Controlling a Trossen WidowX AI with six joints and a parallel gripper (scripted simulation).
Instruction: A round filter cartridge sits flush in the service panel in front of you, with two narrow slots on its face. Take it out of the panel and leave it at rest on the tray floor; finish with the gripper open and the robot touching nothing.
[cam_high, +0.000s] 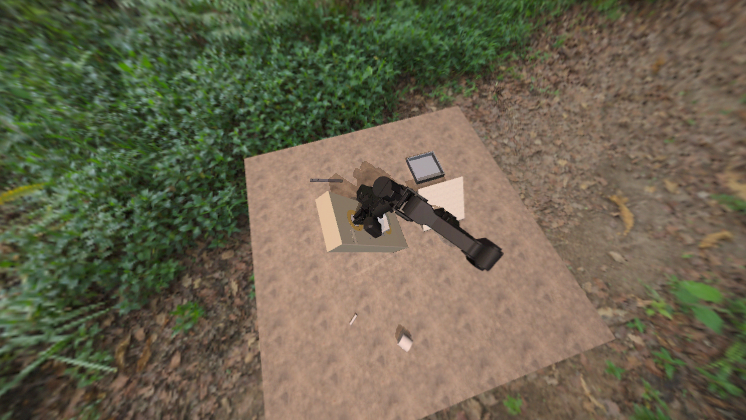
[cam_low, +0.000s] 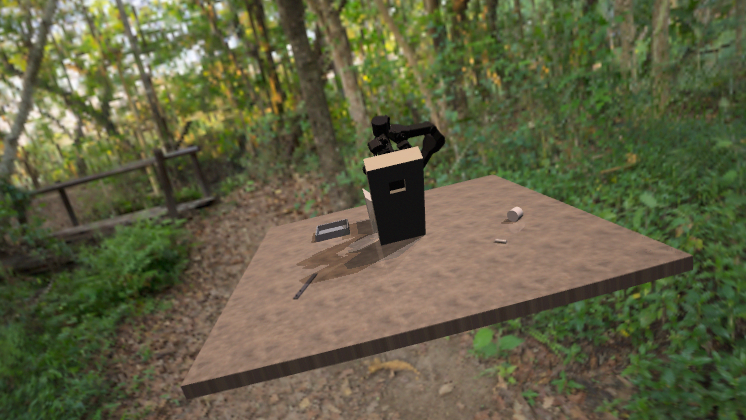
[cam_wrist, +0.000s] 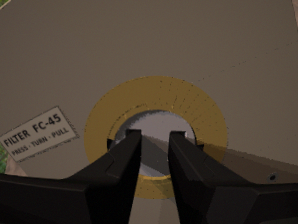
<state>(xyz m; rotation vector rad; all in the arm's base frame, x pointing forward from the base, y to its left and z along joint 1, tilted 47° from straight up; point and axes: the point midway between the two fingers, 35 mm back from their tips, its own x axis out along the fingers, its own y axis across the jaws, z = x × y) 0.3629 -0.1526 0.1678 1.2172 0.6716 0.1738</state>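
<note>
My gripper tip is now 1 cm short of the round grey filter cartridge and 1 cm above it. Round my gripper tip: small pin (30 cm to the left, 28 cm below, 9 cm ahead); grey tray (43 cm behind, 30 cm to the right, 27 cm below).
</note>
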